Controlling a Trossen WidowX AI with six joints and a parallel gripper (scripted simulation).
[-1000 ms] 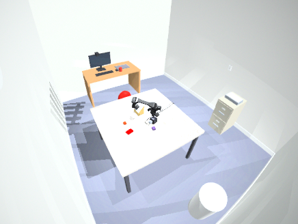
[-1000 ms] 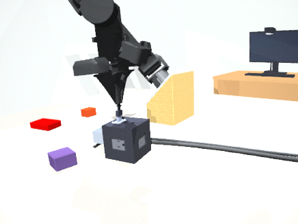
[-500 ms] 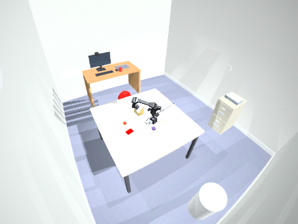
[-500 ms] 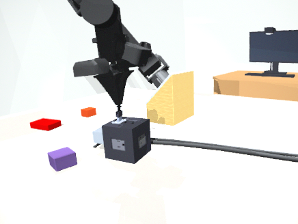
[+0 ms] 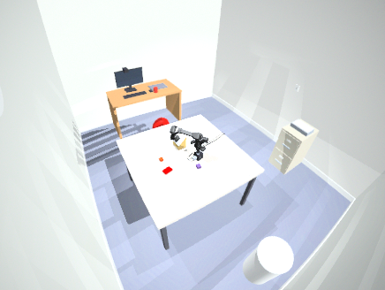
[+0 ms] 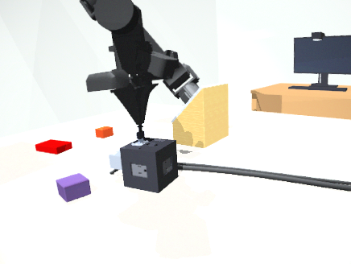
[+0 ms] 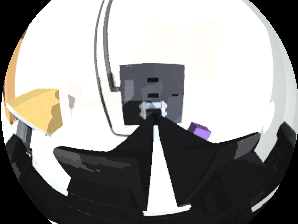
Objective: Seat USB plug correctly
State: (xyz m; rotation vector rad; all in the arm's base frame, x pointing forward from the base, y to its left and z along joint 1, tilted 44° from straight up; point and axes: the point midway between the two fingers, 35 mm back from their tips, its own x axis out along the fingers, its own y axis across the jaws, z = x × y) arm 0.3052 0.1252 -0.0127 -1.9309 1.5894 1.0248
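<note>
My gripper tip is 20 mm above the USB plug. Round my gripper tip: flat red block (20 mm ahead, 380 mm to the right, 100 mm below); purple block (120 mm ahead, 60 mm to the right, 100 mm below); socket (40 mm below).
</note>
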